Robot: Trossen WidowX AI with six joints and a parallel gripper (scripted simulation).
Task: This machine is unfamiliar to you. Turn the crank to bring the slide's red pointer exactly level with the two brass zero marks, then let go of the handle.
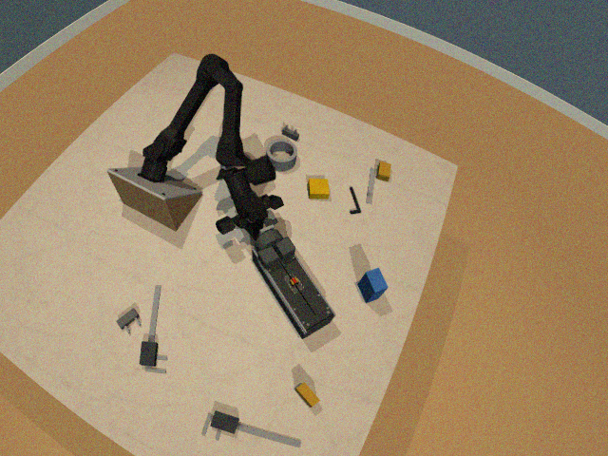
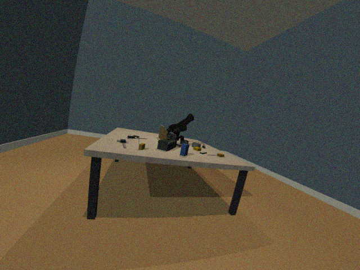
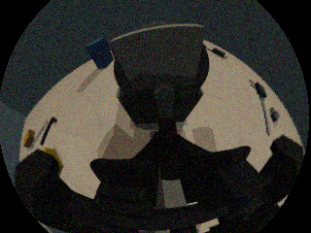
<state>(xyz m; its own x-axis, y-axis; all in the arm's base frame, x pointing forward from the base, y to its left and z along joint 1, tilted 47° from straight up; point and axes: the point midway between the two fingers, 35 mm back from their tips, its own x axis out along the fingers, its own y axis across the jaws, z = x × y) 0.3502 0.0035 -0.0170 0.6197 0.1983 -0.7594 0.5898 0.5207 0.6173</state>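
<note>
The crank handle lies 20 mm behind my gripper tip, 10 mm to the left of it and 30 mm above it. Round my gripper tip: yellow block: 90 mm ahead, 250 mm to the left, 20 mm below; red pointer: 130 mm ahead, 90 mm to the right, 50 mm above; black hex key: 210 mm ahead, 250 mm to the left, 30 mm below.
</note>
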